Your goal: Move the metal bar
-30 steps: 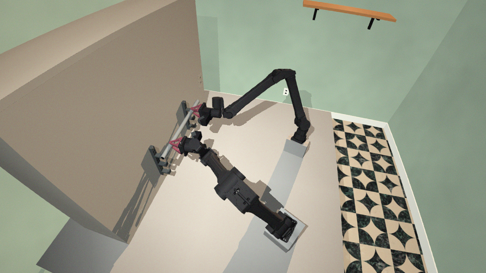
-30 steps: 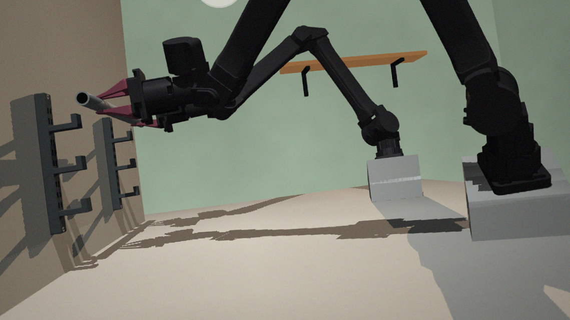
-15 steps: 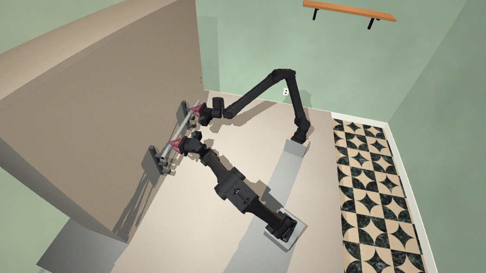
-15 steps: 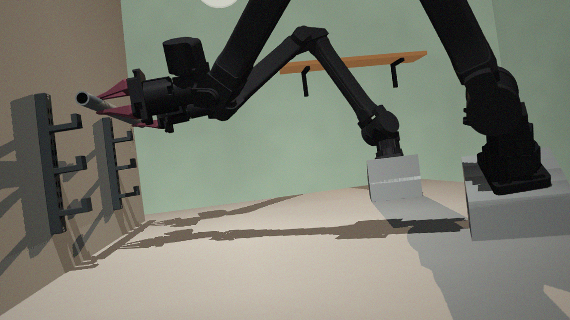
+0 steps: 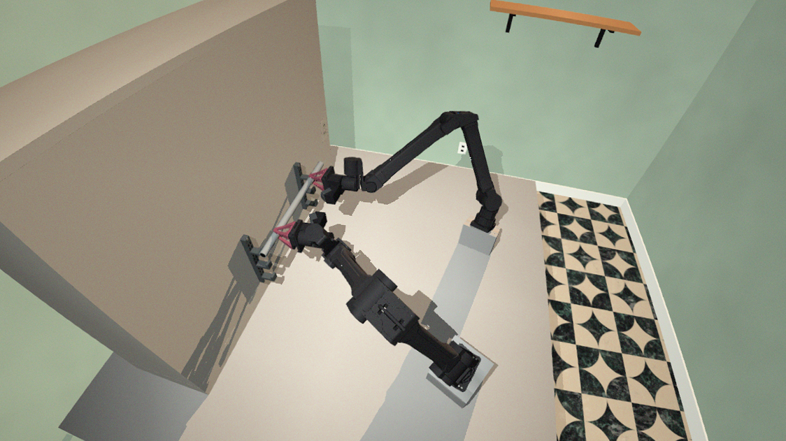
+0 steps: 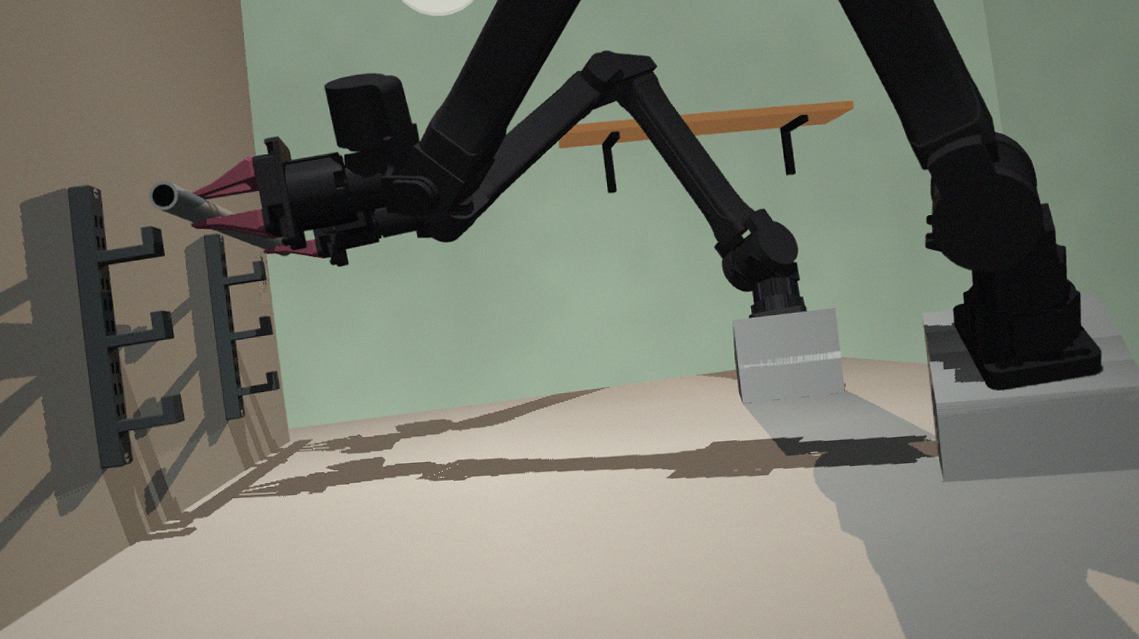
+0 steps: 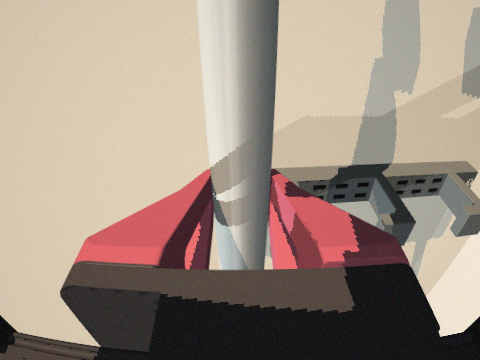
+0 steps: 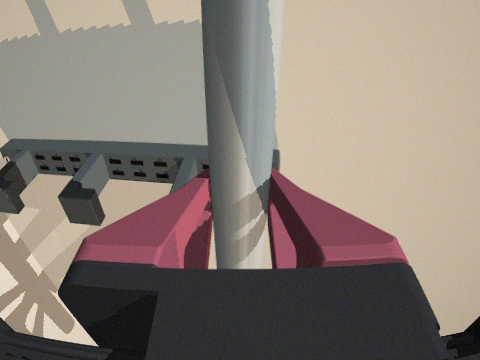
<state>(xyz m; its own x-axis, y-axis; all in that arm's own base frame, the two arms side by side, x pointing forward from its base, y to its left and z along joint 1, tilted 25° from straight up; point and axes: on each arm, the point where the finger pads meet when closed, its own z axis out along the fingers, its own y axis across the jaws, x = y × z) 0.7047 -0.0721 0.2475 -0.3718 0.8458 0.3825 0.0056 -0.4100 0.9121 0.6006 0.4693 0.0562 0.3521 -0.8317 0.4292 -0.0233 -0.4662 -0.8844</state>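
Now: left hand 10 mm short of the grey metal bar and 150 mm to the left of it. The rest, counted from my left hand: tall tan wall panel (250 mm ahead, 100 mm to the right, 140 mm above).
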